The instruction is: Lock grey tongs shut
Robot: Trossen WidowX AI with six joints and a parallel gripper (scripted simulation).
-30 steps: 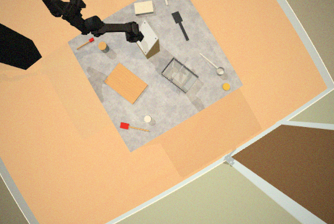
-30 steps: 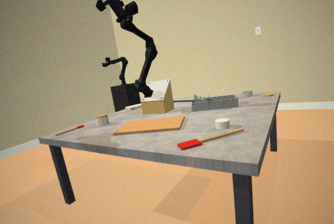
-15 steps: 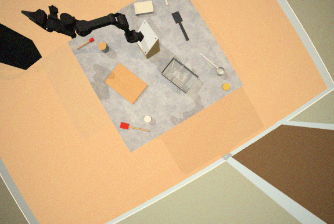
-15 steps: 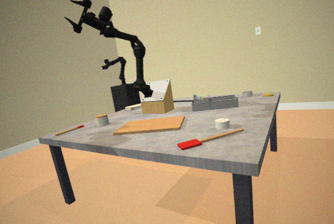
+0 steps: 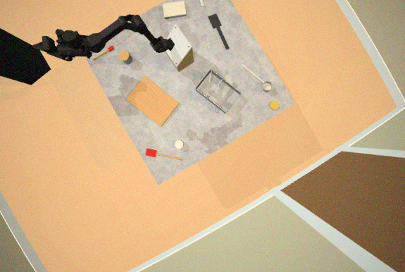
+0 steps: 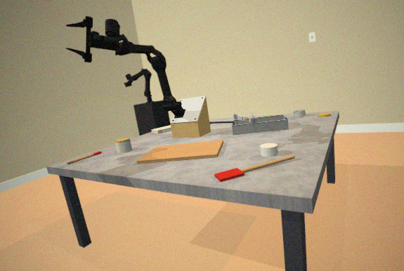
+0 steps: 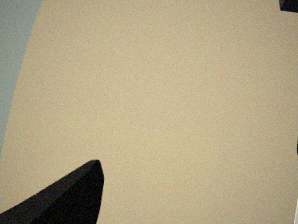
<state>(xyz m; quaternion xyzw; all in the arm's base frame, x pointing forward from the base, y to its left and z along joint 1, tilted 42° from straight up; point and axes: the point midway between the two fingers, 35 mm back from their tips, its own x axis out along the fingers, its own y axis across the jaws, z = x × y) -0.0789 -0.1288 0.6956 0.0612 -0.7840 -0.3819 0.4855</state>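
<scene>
Right now my gripper tip is 510 mm short of the yellow piece, 660 mm to the right of it and 510 mm above it. From my gripper tip the other things lie so: cork-lidded jar 80 mm behind, 260 mm to the left, 540 mm below; wooden board 330 mm ahead, 240 mm to the left, 570 mm below; small red spatula 250 mm behind, 140 mm to the left, 570 mm below.
</scene>
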